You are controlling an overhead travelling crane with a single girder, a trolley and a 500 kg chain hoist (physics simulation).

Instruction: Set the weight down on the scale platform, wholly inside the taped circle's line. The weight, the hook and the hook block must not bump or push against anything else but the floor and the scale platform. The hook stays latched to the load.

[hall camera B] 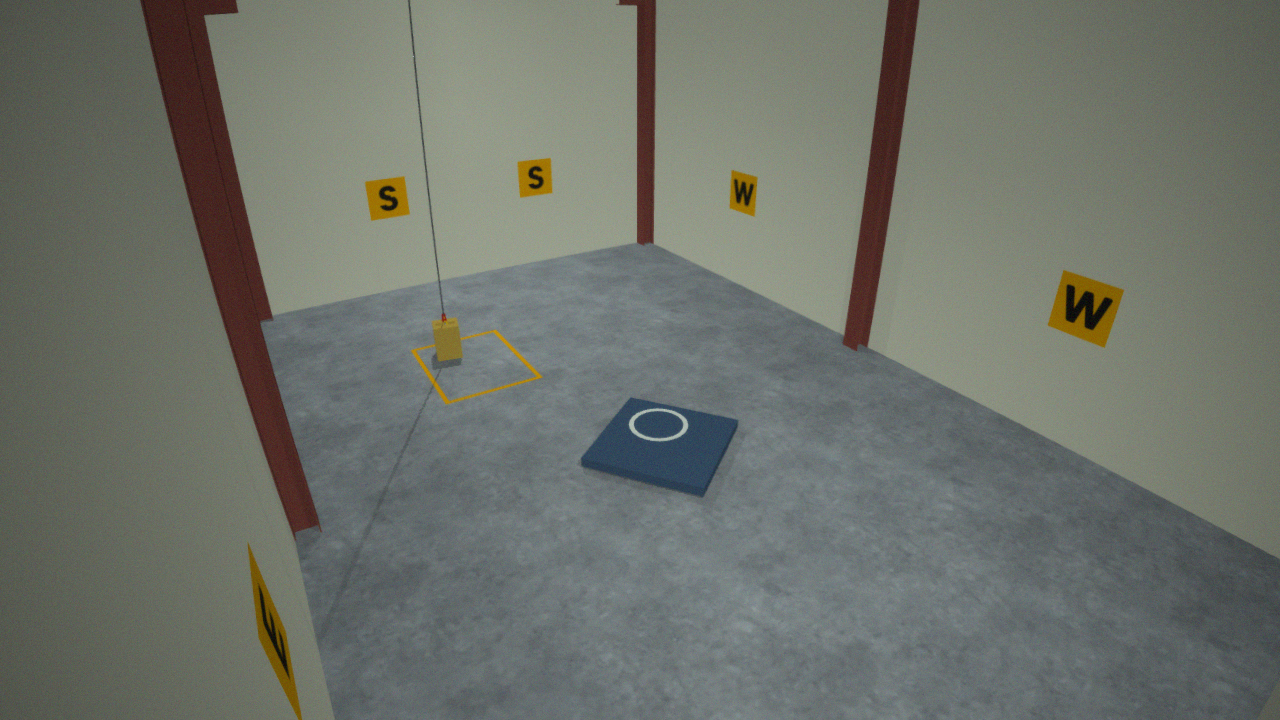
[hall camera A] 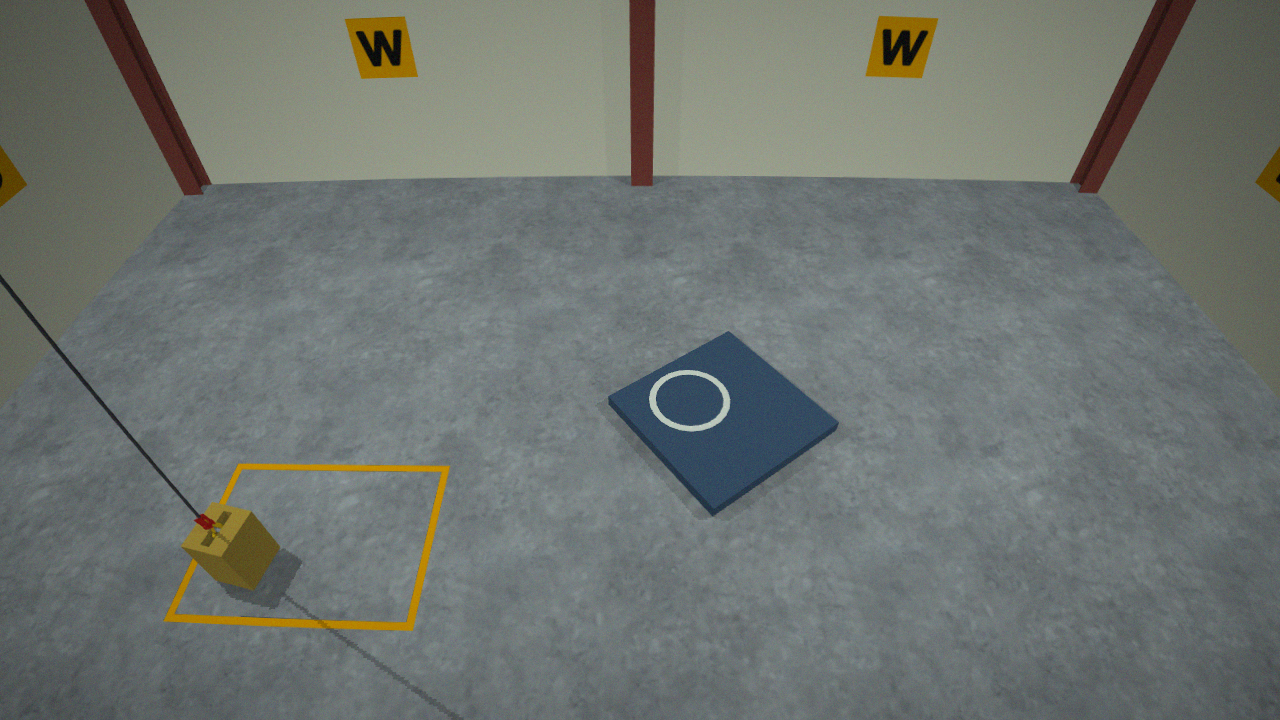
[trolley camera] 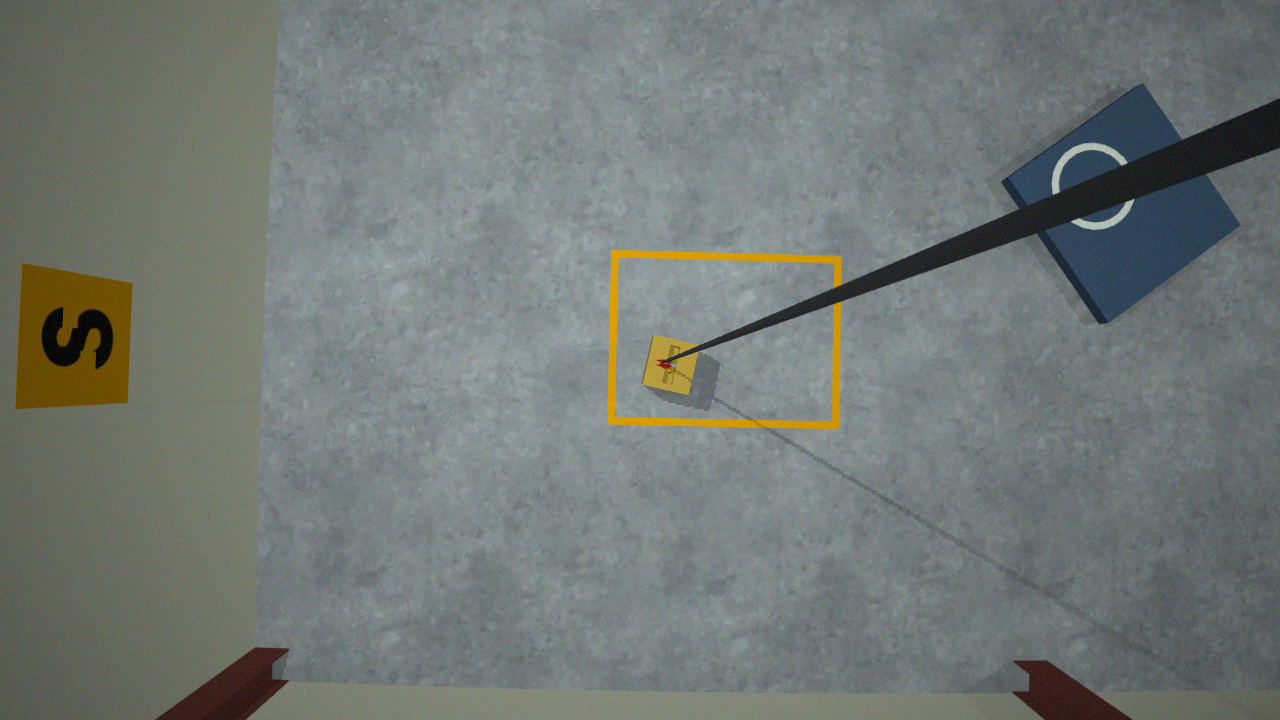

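The weight, a yellow block [hall camera A: 259, 557] [hall camera B: 447, 344] [trolley camera: 652, 376], stands upright inside the orange floor rectangle [hall camera A: 344, 467] [hall camera B: 494, 389] [trolley camera: 725, 256], its shadow joining its base. My hook [hall camera A: 214, 530] [trolley camera: 671, 365] is at the bar in the weight's top recess, with the red hook block [hall camera A: 204, 521] [hall camera B: 443, 317] [trolley camera: 664, 364] just above, leaning to one side. The latch is too small to see clearly. The blue scale platform [hall camera A: 760, 438] [hall camera B: 662, 465] [trolley camera: 1136, 259] lies flat, apart from the weight. The white taped circle [hall camera A: 652, 400] [hall camera B: 658, 438] [trolley camera: 1056, 185] is near one corner of it.
The dark chain [hall camera A: 98, 396] [hall camera B: 425, 161] [trolley camera: 895, 268] runs up from the hook block and crosses the platform in the trolley view. Red wall columns [hall camera A: 641, 89] [hall camera B: 881, 179] stand along the pale walls, which carry orange letter signs [hall camera A: 381, 47] [hall camera B: 387, 197] [trolley camera: 74, 336].
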